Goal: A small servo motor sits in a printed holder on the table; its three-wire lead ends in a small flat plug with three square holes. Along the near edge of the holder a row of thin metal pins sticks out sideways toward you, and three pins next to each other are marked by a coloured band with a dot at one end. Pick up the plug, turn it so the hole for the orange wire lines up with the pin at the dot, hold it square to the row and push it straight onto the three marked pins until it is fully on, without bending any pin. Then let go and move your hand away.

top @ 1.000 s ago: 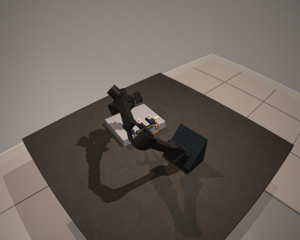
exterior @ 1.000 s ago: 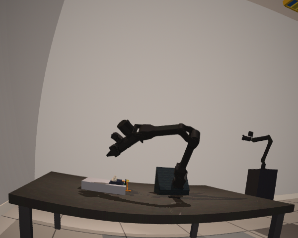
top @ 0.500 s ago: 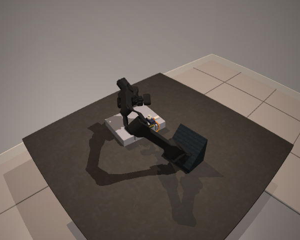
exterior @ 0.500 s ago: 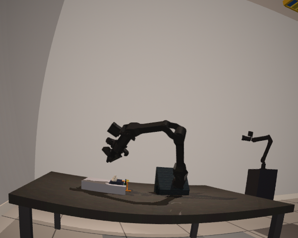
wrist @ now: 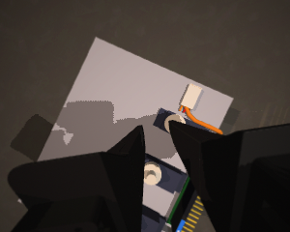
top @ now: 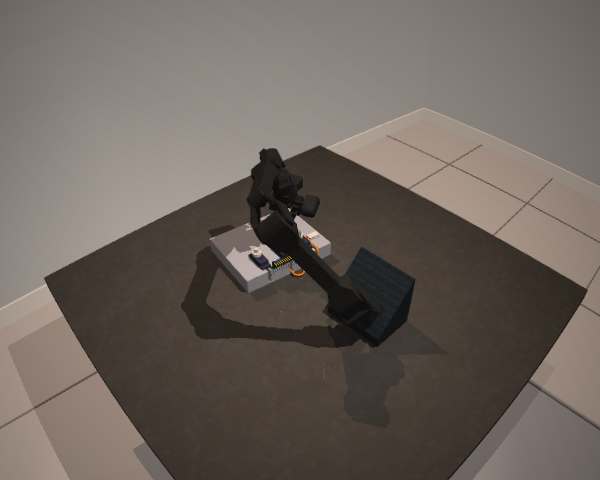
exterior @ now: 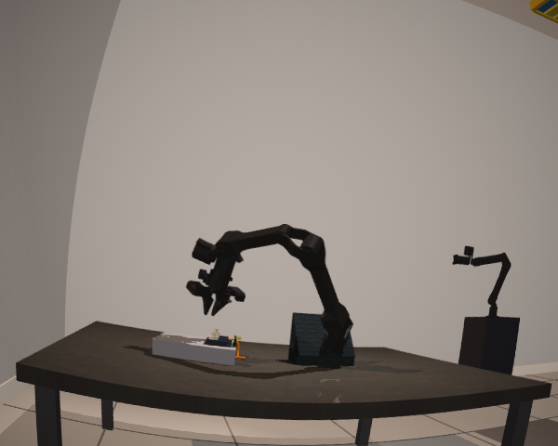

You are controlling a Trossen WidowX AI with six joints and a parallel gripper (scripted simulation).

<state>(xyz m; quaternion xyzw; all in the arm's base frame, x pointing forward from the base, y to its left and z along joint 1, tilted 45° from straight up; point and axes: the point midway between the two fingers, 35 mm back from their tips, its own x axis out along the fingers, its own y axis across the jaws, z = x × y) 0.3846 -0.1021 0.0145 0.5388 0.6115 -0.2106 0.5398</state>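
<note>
Right now my gripper tip is 7 cm past the blue band, 12 cm to the right of it and 6 cm above it. Also, from my gripper tip: holder (8 cm ahead, 5 cm to the left, 11 cm below).
</note>
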